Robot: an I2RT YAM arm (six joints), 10 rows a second.
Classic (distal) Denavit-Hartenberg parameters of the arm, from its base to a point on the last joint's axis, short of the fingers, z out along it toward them. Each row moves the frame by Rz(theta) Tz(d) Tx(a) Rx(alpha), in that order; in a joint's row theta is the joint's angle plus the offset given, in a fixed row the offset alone. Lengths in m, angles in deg.
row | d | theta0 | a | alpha
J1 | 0.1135 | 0 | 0.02 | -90
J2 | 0 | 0 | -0.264 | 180
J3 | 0 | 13.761 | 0.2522 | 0
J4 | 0 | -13.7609 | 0.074 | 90
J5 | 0 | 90 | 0 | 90
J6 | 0.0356 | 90 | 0 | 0
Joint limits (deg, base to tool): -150..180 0..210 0..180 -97..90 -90..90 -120..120
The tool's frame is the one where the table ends.
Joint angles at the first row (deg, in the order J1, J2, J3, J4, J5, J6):
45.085 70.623 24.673 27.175 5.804 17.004
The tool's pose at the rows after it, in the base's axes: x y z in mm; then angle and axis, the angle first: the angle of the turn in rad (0 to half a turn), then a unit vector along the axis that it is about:
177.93 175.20 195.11 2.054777 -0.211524 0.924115 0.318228
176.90 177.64 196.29 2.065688 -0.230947 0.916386 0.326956
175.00 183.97 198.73 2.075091 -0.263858 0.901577 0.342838
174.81 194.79 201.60 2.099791 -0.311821 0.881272 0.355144
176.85 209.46 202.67 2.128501 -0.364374 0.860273 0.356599
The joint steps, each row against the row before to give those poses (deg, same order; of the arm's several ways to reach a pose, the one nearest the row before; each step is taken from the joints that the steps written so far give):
0.079 -0.308 0.277 -0.340 -1.545 -0.690
0.306 0.062 0.350 -0.273 -1.791 -0.911
0.957 0.573 0.738 0.359 -2.500 -1.578
1.201 1.698 1.997 -0.697 -3.398 -2.693
1.382 3.076 2.943 -1.160 -2.858 -3.601

